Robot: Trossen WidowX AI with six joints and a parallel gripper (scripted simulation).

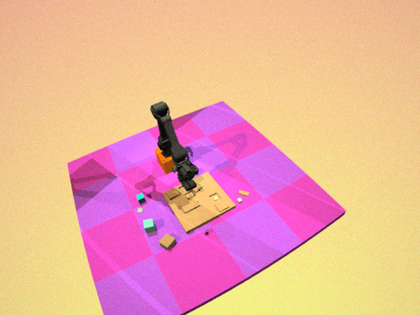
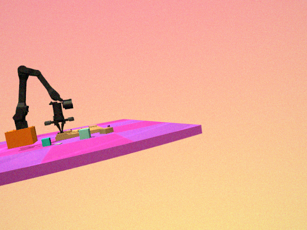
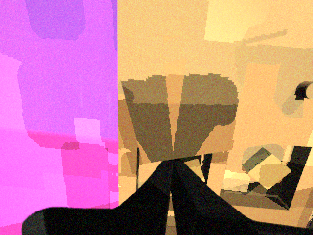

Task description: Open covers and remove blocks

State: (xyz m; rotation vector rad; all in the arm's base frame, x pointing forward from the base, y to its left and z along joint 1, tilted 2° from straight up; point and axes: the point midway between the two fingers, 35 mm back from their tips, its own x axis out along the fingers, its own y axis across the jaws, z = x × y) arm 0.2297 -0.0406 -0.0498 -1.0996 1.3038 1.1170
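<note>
Right now the tiny dark piece is 30 cm ahead of my gripper tip, 9 cm to the right of it and 1 cm below it. From my gripper tip the other things lie so: teal cube: 11 cm behind, 24 cm to the right; brown block: 22 cm ahead, 27 cm to the right, 1 cm below.
</note>
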